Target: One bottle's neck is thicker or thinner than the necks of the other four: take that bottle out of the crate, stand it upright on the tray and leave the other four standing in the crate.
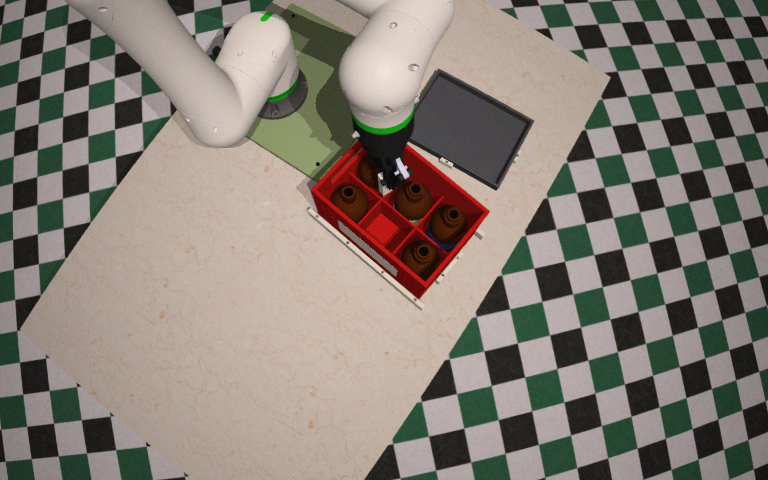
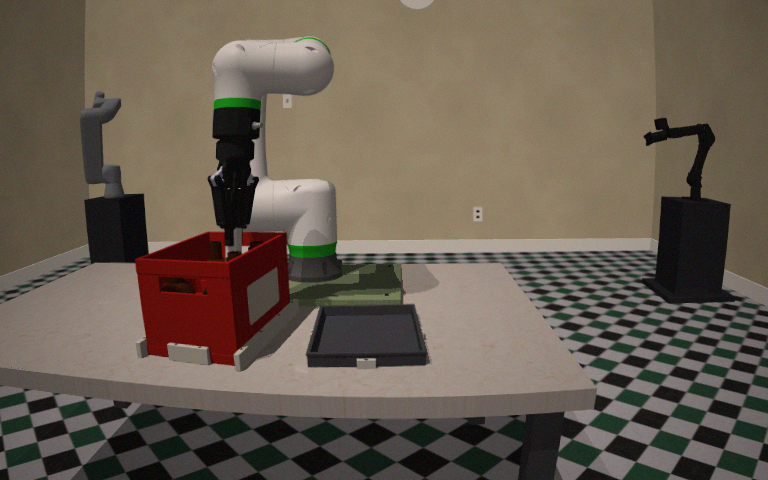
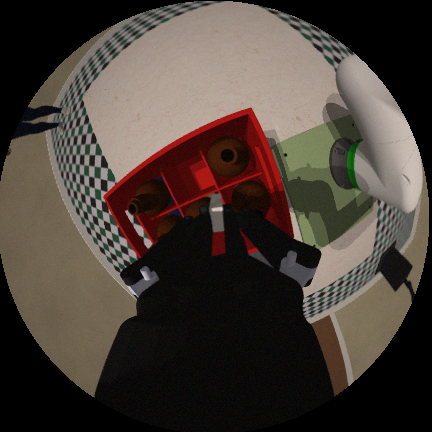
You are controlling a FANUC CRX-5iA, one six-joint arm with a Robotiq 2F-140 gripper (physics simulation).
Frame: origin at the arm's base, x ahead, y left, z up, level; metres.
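Seen in the pictures: gripper, fingertip midpoint: (image 1: pixel 387 189) (image 3: pixel 217 202); arm's base, link origin: (image 1: pixel 276 91) (image 2: pixel 313 275) (image 3: pixel 345 163).
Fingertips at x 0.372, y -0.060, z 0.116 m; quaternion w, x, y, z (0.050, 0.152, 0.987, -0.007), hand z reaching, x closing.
Note:
Pixels of each thing's middle, then the offset from my fingertips to it. "spot": a spot on its surface instead. Level surfaces: height alone.
- red crate, body centre: (image 2: pixel 220 290) (image 1: pixel 398 214) (image 3: pixel 197 197) dx +0.040, dy -0.015, dz -0.042 m
- front cell, surface spot: (image 1: pixel 382 228) spot: dx +0.023, dy -0.040, dz -0.122 m
- dark tray, surface spot: (image 2: pixel 368 333) (image 1: pixel 461 125) spot: dx +0.010, dy +0.263, dz -0.124 m
- beige table, surface height: dz -0.129 m
A red crate (image 1: pixel 454 189) (image 2: pixel 192 314) (image 3: pixel 181 155) holds several brown bottles. They stand at the left (image 1: pixel 350 200), the back left (image 1: pixel 367 170), the back middle (image 1: pixel 413 199) (image 3: pixel 197 208), the right (image 1: pixel 449 224) and the front right (image 1: pixel 420 256). One front cell (image 1: pixel 382 228) is empty. My gripper (image 1: pixel 388 185) (image 2: pixel 233 244) (image 3: pixel 217 202) is shut on nothing. Its fingertips dip just inside the crate, between the back left and back middle bottles. The dark tray (image 1: pixel 473 126) (image 2: pixel 368 333) lies empty beside the crate.
The crate and tray rest on a beige table (image 1: pixel 263 333) (image 2: pixel 477 333). The arm's base stands on a green plate (image 1: pixel 292 133) (image 2: pixel 358 286) behind the crate. The arm's elbow hangs over the crate's back edge. White stops line the crate's sides.

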